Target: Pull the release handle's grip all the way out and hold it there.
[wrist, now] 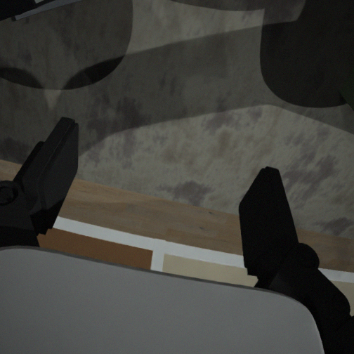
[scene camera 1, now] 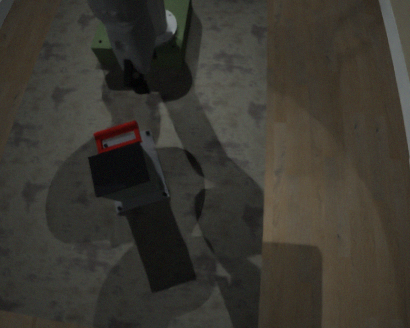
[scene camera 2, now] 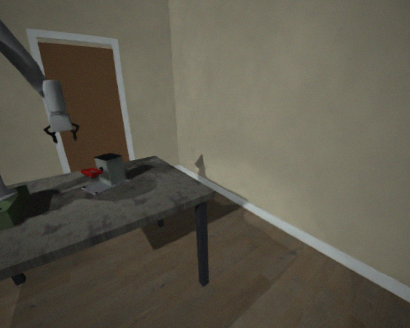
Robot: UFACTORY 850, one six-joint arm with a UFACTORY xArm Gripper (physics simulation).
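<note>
The release handle's red grip (scene camera 1: 116, 128) (scene camera 2: 91, 172) is a rectangular loop. It sticks out from the side of an upright grey box with a black top (scene camera 1: 120, 170) (scene camera 2: 111, 171). The box stands on a light grey plate (scene camera 1: 156, 162) (scene camera 2: 96, 189) with dark bolts at its corners. My gripper (scene camera 1: 136, 83) (scene camera 2: 65, 140) (wrist: 166, 165) is open and empty. It hangs well above the table, on the robot-base side of the grip, and does not touch it. In the wrist view the red grip does not show; part of the plate (wrist: 52, 6) shows at the top left corner.
The box assembly stands on a mottled grey table (scene camera 1: 227, 75) (scene camera 2: 75, 225) (wrist: 200, 145). The green robot base (scene camera 1: 172, 57) (scene camera 2: 19, 206) is at the table's other end. A brown door (scene camera 2: 92, 100) and beige walls (scene camera 2: 290, 100) stand beyond. Broad shadows lie across the table.
</note>
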